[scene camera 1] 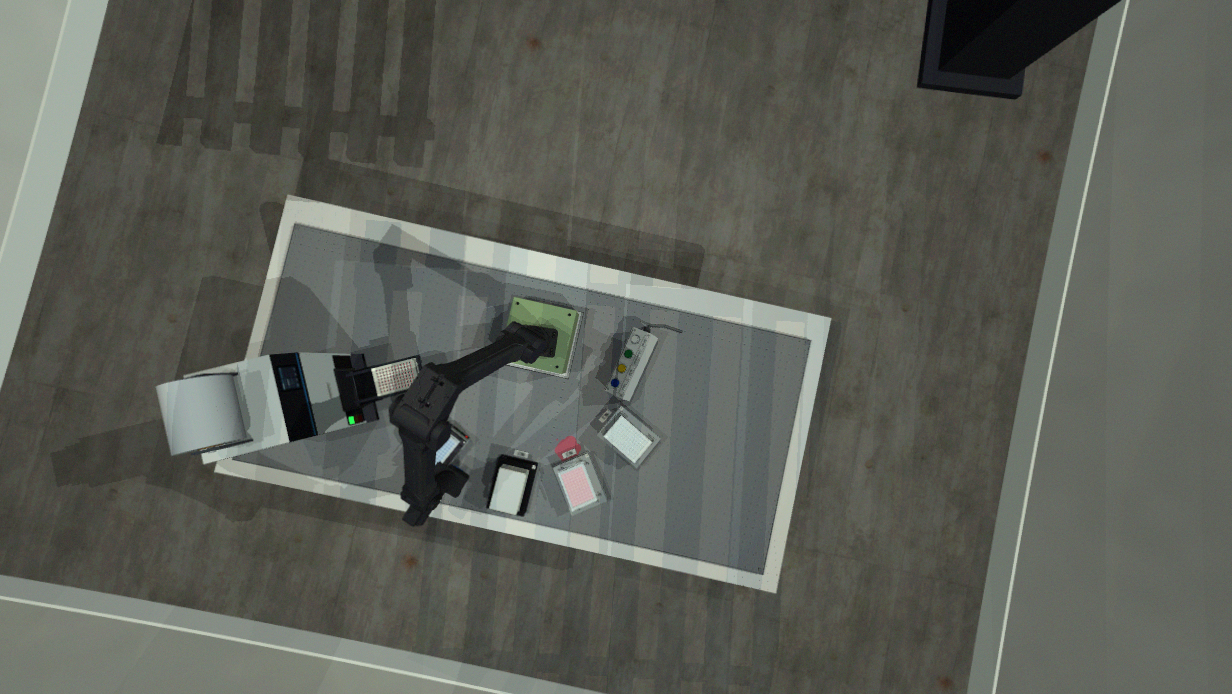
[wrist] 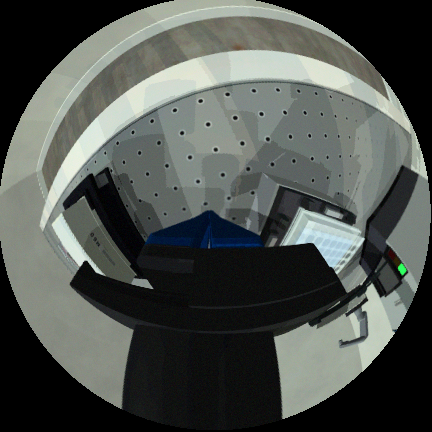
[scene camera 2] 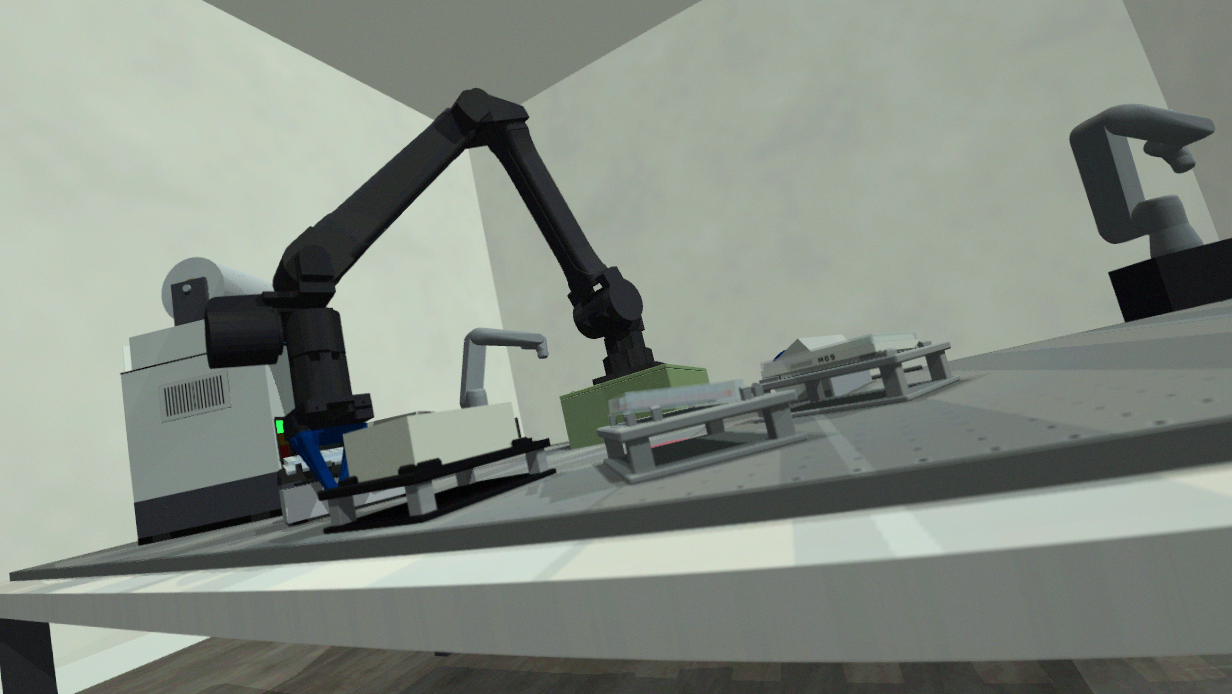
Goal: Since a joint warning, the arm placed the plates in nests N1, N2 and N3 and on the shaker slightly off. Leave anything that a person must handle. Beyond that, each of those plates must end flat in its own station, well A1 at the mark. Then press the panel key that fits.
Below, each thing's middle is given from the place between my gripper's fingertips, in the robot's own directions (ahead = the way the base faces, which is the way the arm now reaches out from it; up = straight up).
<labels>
The pale blue well plate (wrist: 337, 241) is 70 mm behind my hand, 70 mm to the right of it and 50 mm above it. Also, from my hand: black-framed white plate (scene camera 2: 378, 451): 20 mm ahead, 170 mm to the left, 40 mm above.
</labels>
